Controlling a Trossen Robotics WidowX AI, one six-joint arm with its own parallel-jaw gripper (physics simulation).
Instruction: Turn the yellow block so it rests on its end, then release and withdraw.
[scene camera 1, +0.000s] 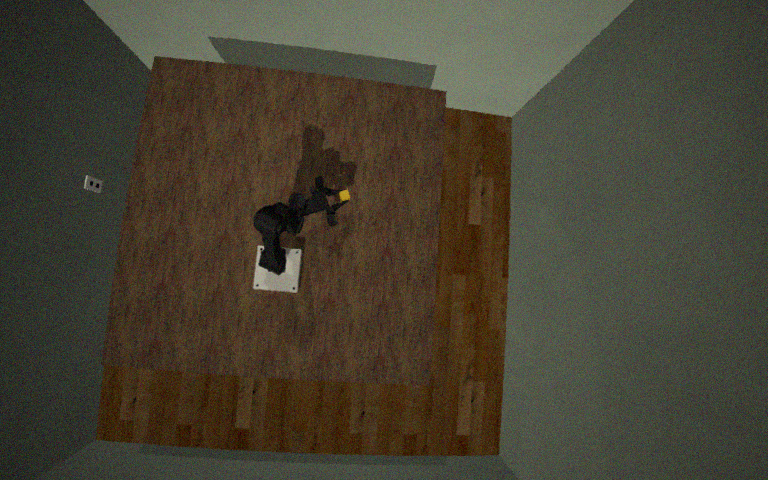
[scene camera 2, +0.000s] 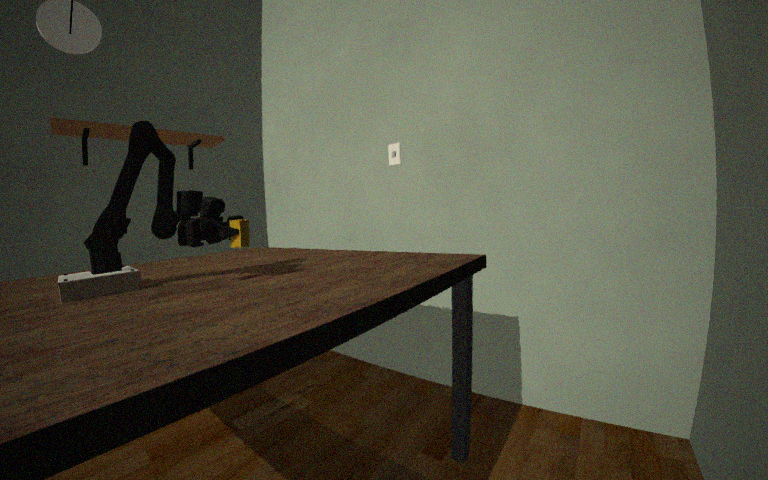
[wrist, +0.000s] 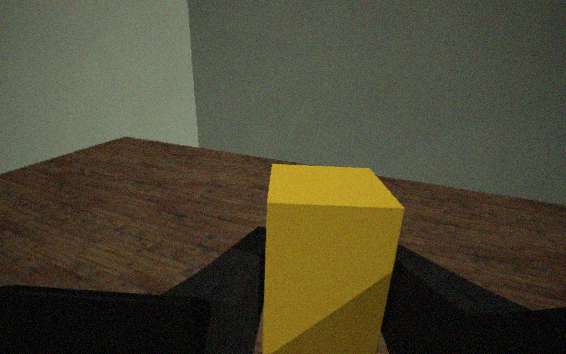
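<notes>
The yellow block (scene camera 1: 344, 195) (scene camera 2: 241, 234) (wrist: 332, 235) is held upright, its long side vertical. In the second scene view its lower end is level with the table's far edge, and it appears to hang above the table top. My gripper (scene camera 1: 340, 198) (scene camera 2: 235, 231) (wrist: 315, 241) is shut on the block, with one finger on each side. The gripper points roughly level, out from the arm. The block's lower end is cut off in the wrist view.
The brown table (scene camera 1: 362, 316) (scene camera 2: 186, 339) (wrist: 125, 210) carries the arm's white base plate (scene camera 1: 291, 277) (scene camera 2: 99, 286). The arm's shadow falls on the table. A wooden wall shelf (scene camera 2: 113, 130) is behind the arm. Walls stand beyond the table.
</notes>
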